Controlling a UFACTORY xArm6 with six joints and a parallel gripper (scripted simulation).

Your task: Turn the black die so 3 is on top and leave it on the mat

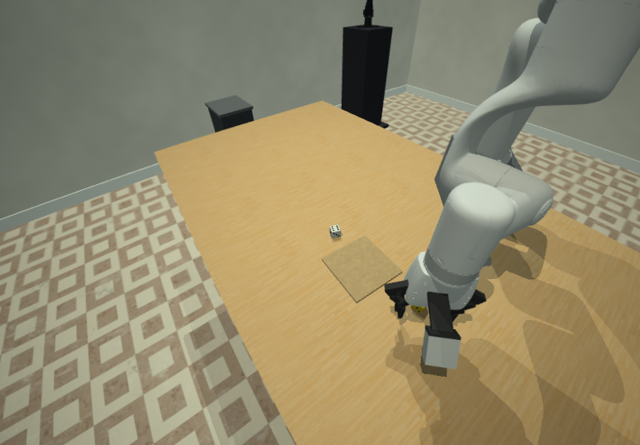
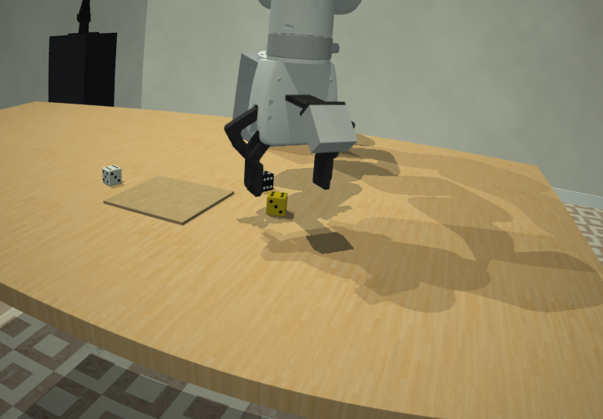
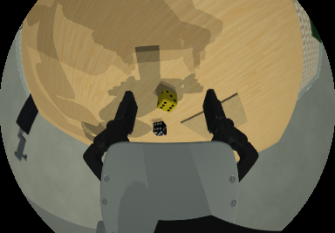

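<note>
Right now the yellow die is 30 mm behind my hand, 20 mm to the right of it and 40 mm below it. Round my hand: tan mat 10 mm behind, 180 mm to the right, 50 mm below; black die 110 mm behind, 70 mm to the right, 40 mm below; white die 30 mm behind, 300 mm to the right, 40 mm below.
</note>
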